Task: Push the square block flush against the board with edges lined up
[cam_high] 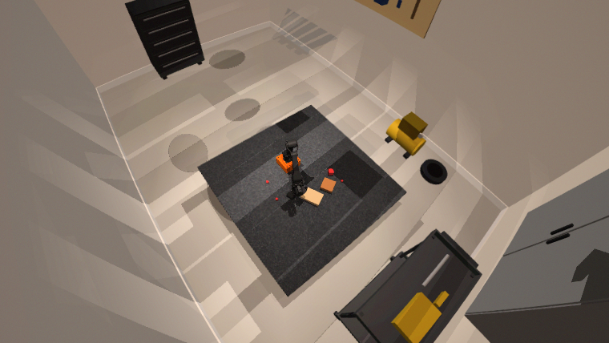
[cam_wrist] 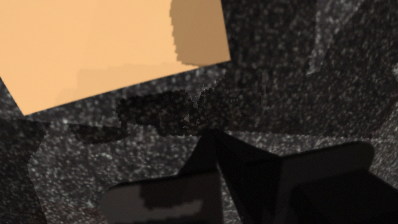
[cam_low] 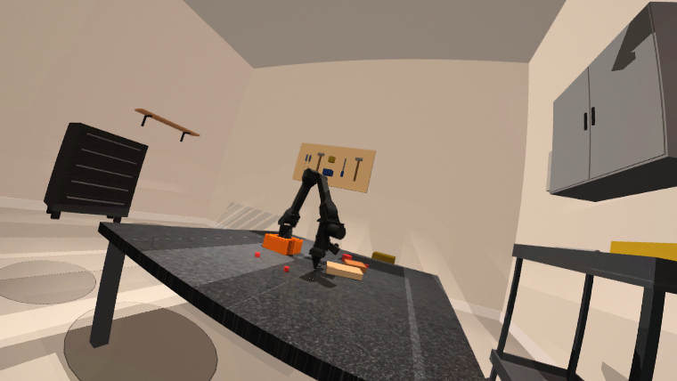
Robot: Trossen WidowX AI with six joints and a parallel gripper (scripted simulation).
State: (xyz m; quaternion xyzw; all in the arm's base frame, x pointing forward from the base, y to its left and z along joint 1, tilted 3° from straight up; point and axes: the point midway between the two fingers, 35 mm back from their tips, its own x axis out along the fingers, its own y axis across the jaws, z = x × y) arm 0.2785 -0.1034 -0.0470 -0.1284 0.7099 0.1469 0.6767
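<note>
The tan board lies 100 mm ahead of my gripper tip, 90 mm to the left of it and 10 mm above it. Also, from my gripper tip: red cube: 360 mm to the left, 20 mm above; then square block: 90 mm ahead, 270 mm to the left, 10 mm above.
</note>
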